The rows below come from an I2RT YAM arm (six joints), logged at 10 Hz.
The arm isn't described. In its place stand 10 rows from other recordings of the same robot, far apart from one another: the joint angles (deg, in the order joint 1, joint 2, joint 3, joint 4, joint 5, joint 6), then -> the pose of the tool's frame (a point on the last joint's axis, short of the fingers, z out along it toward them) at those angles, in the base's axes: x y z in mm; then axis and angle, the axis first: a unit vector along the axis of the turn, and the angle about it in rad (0 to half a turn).
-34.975 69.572 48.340 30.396 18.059 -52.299 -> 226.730 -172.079 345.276 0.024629 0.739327 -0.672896 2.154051
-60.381 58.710 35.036 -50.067 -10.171 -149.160 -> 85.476 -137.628 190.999 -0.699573 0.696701 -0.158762 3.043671
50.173 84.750 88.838 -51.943 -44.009 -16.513 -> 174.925 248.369 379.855 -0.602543 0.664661 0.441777 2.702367
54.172 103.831 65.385 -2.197 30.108 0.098 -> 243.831 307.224 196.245 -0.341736 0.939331 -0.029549 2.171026
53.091 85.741 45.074 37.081 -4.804 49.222 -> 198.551 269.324 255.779 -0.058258 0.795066 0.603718 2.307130
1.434 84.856 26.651 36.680 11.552 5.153 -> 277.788 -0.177 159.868 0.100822 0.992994 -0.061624 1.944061
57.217 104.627 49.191 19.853 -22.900 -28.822 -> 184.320 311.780 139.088 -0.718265 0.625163 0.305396 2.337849
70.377 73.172 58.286 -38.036 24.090 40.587 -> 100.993 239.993 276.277 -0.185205 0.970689 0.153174 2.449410
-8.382 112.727 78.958 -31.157 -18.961 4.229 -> 402.002 -47.541 173.177 0.071969 0.985012 0.156754 2.698393
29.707 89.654 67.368 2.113 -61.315 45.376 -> 291.439 202.238 308.691 -0.194758 0.745487 0.637431 2.869548
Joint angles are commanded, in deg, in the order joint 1, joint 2, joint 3, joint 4, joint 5, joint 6. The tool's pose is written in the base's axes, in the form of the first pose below.
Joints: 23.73, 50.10, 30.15, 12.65, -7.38, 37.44
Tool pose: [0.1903 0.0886 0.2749], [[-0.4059 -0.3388 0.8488], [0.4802 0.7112 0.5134], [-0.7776 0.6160 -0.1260]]
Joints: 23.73, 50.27, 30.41, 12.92, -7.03, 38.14
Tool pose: [0.1910 0.0887 0.2765], [[-0.4024 -0.3333 0.8527], [0.4927 0.7062 0.5085], [-0.7716 0.6247 -0.1199]]
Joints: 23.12, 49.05, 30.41, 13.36, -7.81, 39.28
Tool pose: [0.1886 0.0858 0.2814], [[-0.3906 -0.3439 0.8539], [0.5153 0.6870 0.5123], [-0.7629 0.6401 -0.0912]]
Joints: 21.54, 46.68, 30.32, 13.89, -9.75, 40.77
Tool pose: [0.1837 0.0790 0.2894], [[-0.3694 -0.3670 0.8537], [0.5461 0.6576 0.5190], [-0.7519 0.6579 -0.0425]]
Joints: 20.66, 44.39, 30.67, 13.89, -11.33, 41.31
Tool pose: [0.1776 0.0745 0.2987], [[-0.3476 -0.3998 0.8481], [0.5607 0.6364 0.5298], [-0.7515 0.6597 0.0029]]
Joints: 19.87, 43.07, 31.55, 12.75, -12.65, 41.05
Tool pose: [0.1741 0.0712 0.3060], [[-0.3378 -0.4186 0.8430], [0.5593 0.6311 0.5375], [-0.7571 0.6530 0.0209]]
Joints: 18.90, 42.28, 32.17, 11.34, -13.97, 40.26
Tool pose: [0.1722 0.0680 0.3095], [[-0.3352 -0.4273 0.8397], [0.5481 0.6365 0.5427], [-0.7663 0.6422 0.0208]]
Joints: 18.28, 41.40, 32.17, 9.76, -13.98, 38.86
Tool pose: [0.1701 0.0652 0.3090], [[-0.3280 -0.4211 0.8456], [0.5328 0.6567 0.5337], [-0.7801 0.6257 0.0090]]
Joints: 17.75, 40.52, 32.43, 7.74, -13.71, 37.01
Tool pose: [0.1678 0.0626 0.3093], [[-0.3188 -0.4133 0.8530], [0.5120 0.6823 0.5219], [-0.7976 0.6031 -0.0059]]
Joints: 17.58, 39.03, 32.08, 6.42, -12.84, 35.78
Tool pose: [0.1636 0.0601 0.3087], [[-0.3032 -0.4056 0.8623], [0.5019 0.7012 0.5063], [-0.8100 0.5863 -0.0090]]
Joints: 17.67, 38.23, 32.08, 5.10, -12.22, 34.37
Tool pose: [0.1610 0.0592 0.3083], [[-0.2957 -0.4014 0.8668], [0.4849 0.7188 0.4983], [-0.8231 0.5676 -0.0179]]
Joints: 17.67, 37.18, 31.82, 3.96, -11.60, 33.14
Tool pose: [0.1579 0.0578 0.3072], [[-0.2868 -0.3966 0.8720], [0.4707 0.7345 0.4888], [-0.8344 0.5506 -0.0239]]
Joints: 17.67, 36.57, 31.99, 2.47, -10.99, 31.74
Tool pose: [0.1560 0.0568 0.3070], [[-0.2821 -0.3893 0.8768], [0.4521 0.7522 0.4794], [-0.8462 0.5317 -0.0361]]
